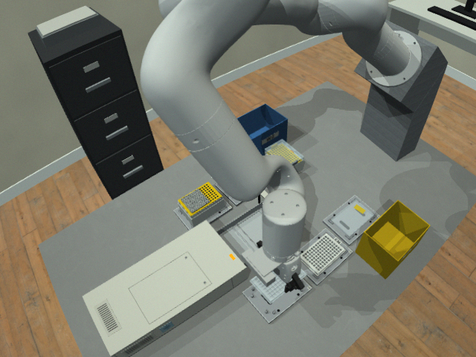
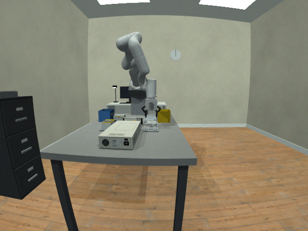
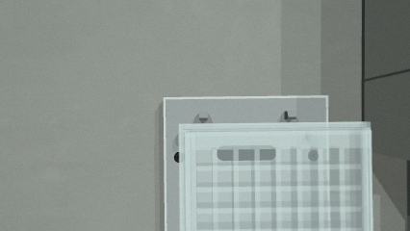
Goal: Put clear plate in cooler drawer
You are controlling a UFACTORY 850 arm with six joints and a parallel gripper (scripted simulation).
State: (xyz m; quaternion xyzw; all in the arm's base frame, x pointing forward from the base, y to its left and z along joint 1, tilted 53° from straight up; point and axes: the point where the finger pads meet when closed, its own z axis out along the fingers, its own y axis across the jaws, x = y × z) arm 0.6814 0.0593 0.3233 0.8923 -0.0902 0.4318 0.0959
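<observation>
Right now my hand is 150 mm to the left of the drawer, 120 mm past it and 80 mm above it. The rest, counted from my hand: clear plate: 10 mm below; then work nest N1: 110 mm below; then white well plate: 170 mm behind, 100 mm below, 70 mm to the left.
</observation>
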